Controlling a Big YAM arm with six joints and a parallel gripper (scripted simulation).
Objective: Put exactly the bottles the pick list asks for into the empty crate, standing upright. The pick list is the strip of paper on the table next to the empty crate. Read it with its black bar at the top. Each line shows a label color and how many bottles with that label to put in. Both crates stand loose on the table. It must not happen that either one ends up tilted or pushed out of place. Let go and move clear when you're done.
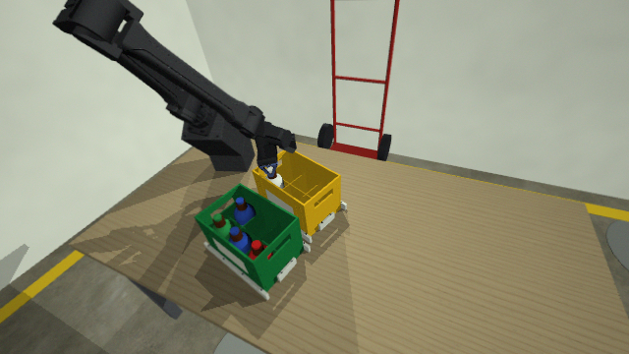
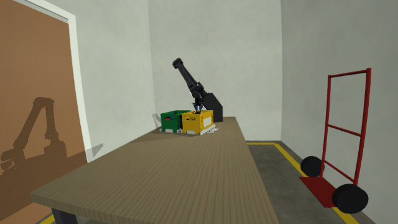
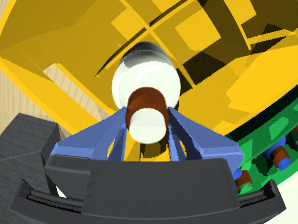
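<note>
Right now the white-labelled bottle is 60 mm below my hand. From my hand the other things lie so: green crate: 20 mm ahead, 230 mm to the right, 80 mm below; pick list: 140 mm ahead, 130 mm to the left, 160 mm below; yellow crate: 100 mm ahead, 80 mm below.
</note>
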